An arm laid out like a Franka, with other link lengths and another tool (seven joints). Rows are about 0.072 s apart.
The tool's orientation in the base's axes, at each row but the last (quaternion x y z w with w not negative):
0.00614 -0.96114 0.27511 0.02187
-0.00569 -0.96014 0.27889 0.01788
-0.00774 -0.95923 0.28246 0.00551
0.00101 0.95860 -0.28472 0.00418
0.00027 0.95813 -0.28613 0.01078
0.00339 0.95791 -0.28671 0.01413
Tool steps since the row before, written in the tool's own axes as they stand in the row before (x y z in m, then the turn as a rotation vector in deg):
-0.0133 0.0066 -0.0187 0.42 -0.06 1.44
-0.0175 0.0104 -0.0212 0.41 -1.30 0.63
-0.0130 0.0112 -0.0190 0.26 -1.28 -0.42
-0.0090 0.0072 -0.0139 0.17 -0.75 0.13
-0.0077 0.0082 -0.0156 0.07 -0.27 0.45
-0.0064 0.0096 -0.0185 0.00 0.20 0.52
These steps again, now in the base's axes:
0.0139 0.0155 0.0118 -0.47 -0.81 -1.17
0.0183 0.0198 0.0118 -0.43 -1.43 0.18
0.0134 0.0195 0.0098 -0.27 -0.84 1.05
0.0089 0.0136 0.0078 -0.17 -0.70 0.30
0.0074 0.0155 0.0087 -0.06 -0.47 -0.23
0.0061 0.0182 0.0104 0.02 -0.12 -0.54

